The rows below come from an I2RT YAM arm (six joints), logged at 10 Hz.
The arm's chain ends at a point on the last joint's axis. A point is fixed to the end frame.
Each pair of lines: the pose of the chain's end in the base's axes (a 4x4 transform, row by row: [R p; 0 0 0 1], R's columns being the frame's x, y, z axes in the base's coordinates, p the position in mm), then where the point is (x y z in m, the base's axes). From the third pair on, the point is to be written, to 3 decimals.
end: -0.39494 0.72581 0.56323 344.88; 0.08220 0.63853 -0.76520 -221.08; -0.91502 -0.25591 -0.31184 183.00; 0 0 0 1
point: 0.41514 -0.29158 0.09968
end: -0.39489 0.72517 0.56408 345.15; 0.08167 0.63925 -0.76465 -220.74; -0.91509 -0.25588 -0.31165 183.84; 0 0 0 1
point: 0.41549 -0.29118 0.10054
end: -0.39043 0.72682 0.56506 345.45; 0.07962 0.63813 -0.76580 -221.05; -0.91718 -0.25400 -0.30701 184.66; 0 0 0 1
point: 0.416 -0.292 0.102
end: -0.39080 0.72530 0.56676 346.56; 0.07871 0.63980 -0.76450 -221.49; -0.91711 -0.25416 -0.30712 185.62; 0 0 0 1
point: 0.417 -0.292 0.103
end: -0.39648 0.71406 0.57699 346.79; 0.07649 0.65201 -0.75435 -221.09; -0.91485 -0.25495 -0.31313 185.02; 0 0 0 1
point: 0.418 -0.290 0.102
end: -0.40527 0.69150 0.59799 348.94; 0.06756 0.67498 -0.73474 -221.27; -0.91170 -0.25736 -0.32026 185.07; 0 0 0 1
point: 0.422 -0.288 0.101
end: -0.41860 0.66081 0.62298 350.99; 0.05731 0.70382 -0.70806 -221.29; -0.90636 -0.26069 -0.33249 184.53; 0 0 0 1
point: 0.426 -0.284 0.099
